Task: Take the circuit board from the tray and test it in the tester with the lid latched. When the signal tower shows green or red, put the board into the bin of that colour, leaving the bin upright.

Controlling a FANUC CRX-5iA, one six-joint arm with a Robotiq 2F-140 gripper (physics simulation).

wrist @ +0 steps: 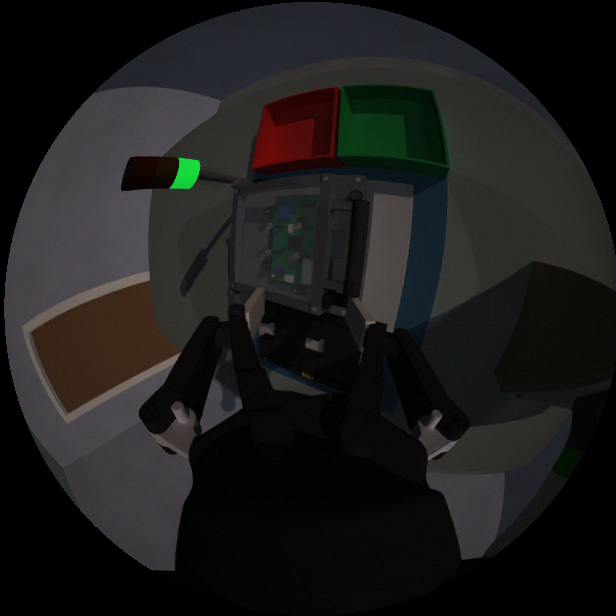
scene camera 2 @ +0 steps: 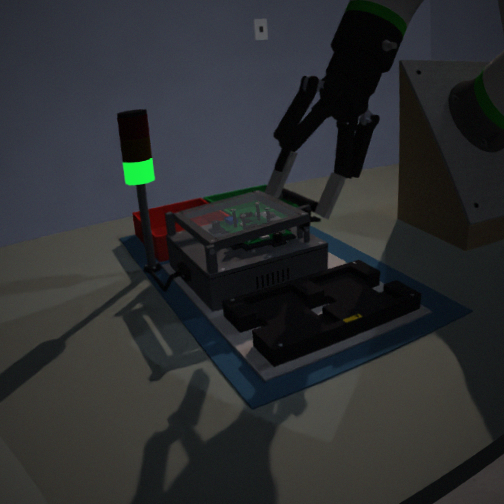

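Note:
The green circuit board point(scene camera 2: 243, 216) lies inside the tester point(scene camera 2: 247, 255) under its clear lid point(scene camera 2: 242, 218), which is down. The signal tower point(scene camera 2: 136, 150) glows green. My gripper point(scene camera 2: 299, 196) is open and empty, hanging just above the tester's far right edge, beside the lid. In the wrist view the board point(wrist: 294, 247) shows through the lid, the tower point(wrist: 186, 172) glows green, and my fingertips point(wrist: 303, 313) straddle the tester's near edge. The black tray point(scene camera 2: 322, 310) in front of the tester is empty.
The red bin point(scene camera 2: 165, 222) and green bin point(scene camera 2: 235, 194) stand upright behind the tester; both look empty in the wrist view, red bin point(wrist: 298, 129) and green bin point(wrist: 393, 126). A blue mat point(scene camera 2: 295, 320) lies under everything. The robot base point(scene camera 2: 450, 150) stands at right.

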